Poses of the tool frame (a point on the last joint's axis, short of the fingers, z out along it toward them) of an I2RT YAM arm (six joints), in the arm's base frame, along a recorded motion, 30 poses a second.
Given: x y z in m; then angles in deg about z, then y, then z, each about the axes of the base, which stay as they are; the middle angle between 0 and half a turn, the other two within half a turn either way.
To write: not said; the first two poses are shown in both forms.
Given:
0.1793, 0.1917, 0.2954, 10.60, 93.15, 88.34
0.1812, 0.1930, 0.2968, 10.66, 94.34, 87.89
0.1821, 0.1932, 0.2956, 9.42, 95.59, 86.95
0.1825, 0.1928, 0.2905, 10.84, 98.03, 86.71
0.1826, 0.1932, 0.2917, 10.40, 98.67, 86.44
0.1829, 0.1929, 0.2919, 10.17, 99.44, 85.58
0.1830, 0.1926, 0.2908, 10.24, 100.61, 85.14
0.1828, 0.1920, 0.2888, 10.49, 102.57, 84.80
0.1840, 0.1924, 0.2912, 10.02, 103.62, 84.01
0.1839, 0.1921, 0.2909, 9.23, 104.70, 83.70
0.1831, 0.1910, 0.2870, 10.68, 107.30, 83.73
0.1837, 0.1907, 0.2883, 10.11, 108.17, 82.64
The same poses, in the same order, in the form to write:
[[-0.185, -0.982, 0.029, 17.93], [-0.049, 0.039, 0.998, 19.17], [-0.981, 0.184, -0.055, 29.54], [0, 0, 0, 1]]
[[-0.188, -0.982, 0.037, 18.12], [-0.068, 0.050, 0.996, 19.30], [-0.980, 0.184, -0.076, 29.68], [0, 0, 0, 1]]
[[-0.169, -0.984, 0.053, 18.21], [-0.087, 0.068, 0.994, 19.32], [-0.982, 0.163, -0.097, 29.56], [0, 0, 0, 1]]
[[-0.196, -0.979, 0.057, 18.25], [-0.126, 0.083, 0.989, 19.28], [-0.973, 0.186, -0.140, 29.05], [0, 0, 0, 1]]
[[-0.189, -0.980, 0.061, 18.26], [-0.137, 0.088, 0.987, 19.32], [-0.972, 0.178, -0.151, 29.17], [0, 0, 0, 1]]
[[-0.188, -0.979, 0.076, 18.29], [-0.147, 0.105, 0.984, 19.29], [-0.971, 0.174, -0.164, 29.19], [0, 0, 0, 1]]
[[-0.192, -0.978, 0.083, 18.30], [-0.165, 0.116, 0.979, 19.26], [-0.967, 0.175, -0.184, 29.08], [0, 0, 0, 1]]
[[-0.201, -0.976, 0.088, 18.28], [-0.197, 0.129, 0.972, 19.20], [-0.960, 0.178, -0.218, 28.88], [0, 0, 0, 1]]
[[-0.197, -0.975, 0.101, 18.40], [-0.212, 0.144, 0.967, 19.24], [-0.957, 0.169, -0.235, 29.12], [0, 0, 0, 1]]
[[-0.187, -0.977, 0.106, 18.39], [-0.231, 0.149, 0.961, 19.21], [-0.955, 0.155, -0.254, 29.09], [0, 0, 0, 1]]
[[-0.216, -0.971, 0.104, 18.31], [-0.270, 0.162, 0.949, 19.10], [-0.938, 0.177, -0.297, 28.70], [0, 0, 0, 1]]
[[-0.213, -0.969, 0.122, 18.37], [-0.282, 0.180, 0.942, 19.07], [-0.935, 0.167, -0.312, 28.83], [0, 0, 0, 1]]

